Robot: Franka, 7 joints.
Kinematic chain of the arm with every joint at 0, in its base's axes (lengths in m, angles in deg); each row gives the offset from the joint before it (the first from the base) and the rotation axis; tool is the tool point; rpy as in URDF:
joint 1: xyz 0 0 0.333 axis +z
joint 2: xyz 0 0 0 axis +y
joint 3: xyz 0 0 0.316 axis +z
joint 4: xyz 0.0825 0 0 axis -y
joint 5: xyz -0.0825 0 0.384 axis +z
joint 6: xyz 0 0 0 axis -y
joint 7: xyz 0.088 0 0 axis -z
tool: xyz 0 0 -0.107 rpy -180 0 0
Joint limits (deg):
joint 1: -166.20..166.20
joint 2: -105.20..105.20
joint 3: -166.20..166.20
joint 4: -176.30..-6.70
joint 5: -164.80..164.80
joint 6: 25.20..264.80
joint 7: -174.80..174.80
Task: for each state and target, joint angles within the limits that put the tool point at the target. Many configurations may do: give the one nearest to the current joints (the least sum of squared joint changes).
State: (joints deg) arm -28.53 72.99 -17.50 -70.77 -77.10 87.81 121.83
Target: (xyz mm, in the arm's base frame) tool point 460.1 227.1 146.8
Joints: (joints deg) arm 11.80 43.35 27.46 -106.62 -57.64 67.80 121.83
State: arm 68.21 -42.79 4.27 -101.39 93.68 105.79 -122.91
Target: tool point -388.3 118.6 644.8
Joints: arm 92.36 -54.34 37.11 -129.52 85.99 90.90 -122.91
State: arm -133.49 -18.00 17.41 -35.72 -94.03 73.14 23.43
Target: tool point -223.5 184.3 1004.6
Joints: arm -144.10 -21.12 -23.35 -57.95 -86.64 64.07 23.43
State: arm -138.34 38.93 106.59 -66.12 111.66 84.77 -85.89
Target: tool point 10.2 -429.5 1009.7
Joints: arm -141.25 38.89 109.10 -55.11 115.07 89.29 -85.89
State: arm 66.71 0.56 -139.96 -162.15 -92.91 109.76 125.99
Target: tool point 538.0 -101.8 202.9
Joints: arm 114.82 -37.40 -122.08 -125.44 -98.40 121.62 125.99
